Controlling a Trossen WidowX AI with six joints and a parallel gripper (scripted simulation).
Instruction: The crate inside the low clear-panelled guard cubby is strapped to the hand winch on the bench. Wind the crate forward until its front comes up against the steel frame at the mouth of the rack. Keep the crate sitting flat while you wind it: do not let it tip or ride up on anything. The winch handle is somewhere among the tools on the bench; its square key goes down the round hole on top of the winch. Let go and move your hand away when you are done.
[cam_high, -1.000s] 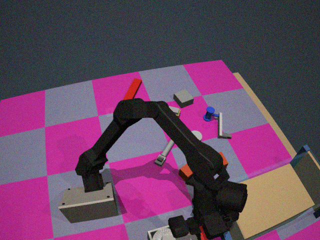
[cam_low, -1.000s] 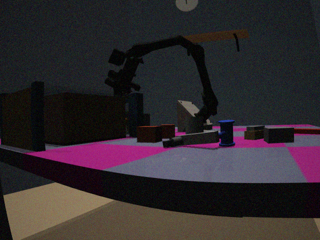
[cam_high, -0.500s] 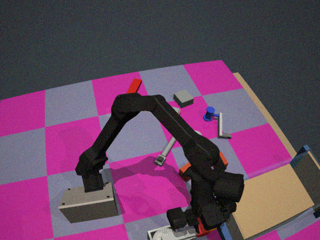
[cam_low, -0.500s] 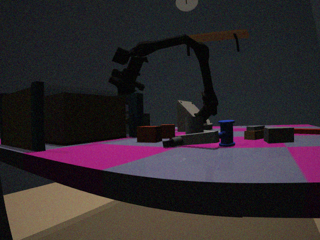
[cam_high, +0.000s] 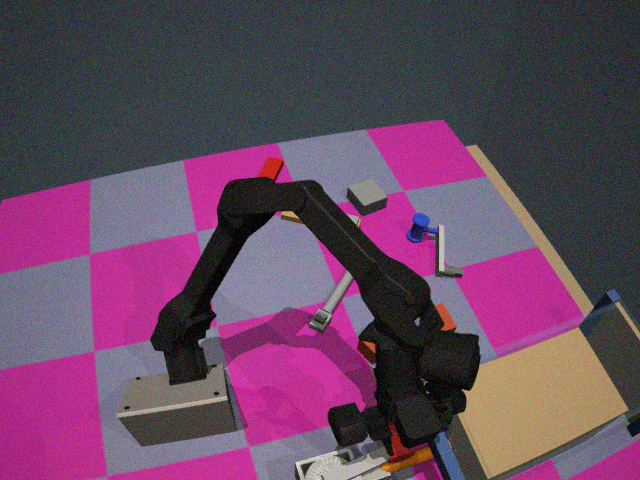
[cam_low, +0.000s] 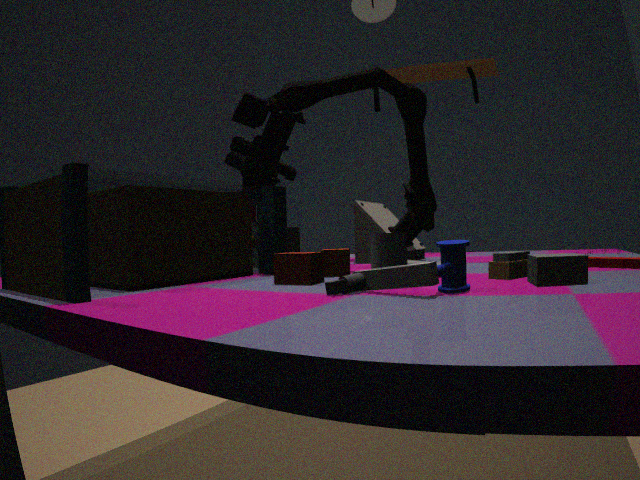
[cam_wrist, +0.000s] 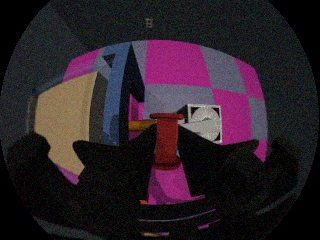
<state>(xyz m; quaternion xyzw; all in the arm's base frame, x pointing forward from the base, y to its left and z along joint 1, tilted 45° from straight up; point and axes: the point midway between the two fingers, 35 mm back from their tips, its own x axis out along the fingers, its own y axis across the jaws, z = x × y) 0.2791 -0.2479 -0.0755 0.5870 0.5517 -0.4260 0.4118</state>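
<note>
Now: the winch handle with red hub 4 cm below my gripper tip, 4 cm behind it and 1 cm to the left of it. Round my gripper tip: winch: 11 cm below, 11 cm behind, 1 cm to the right; then blue steel frame: 6 cm ahead, 4 cm below; then red knob: 1 cm to the left, 1 cm below.
</note>
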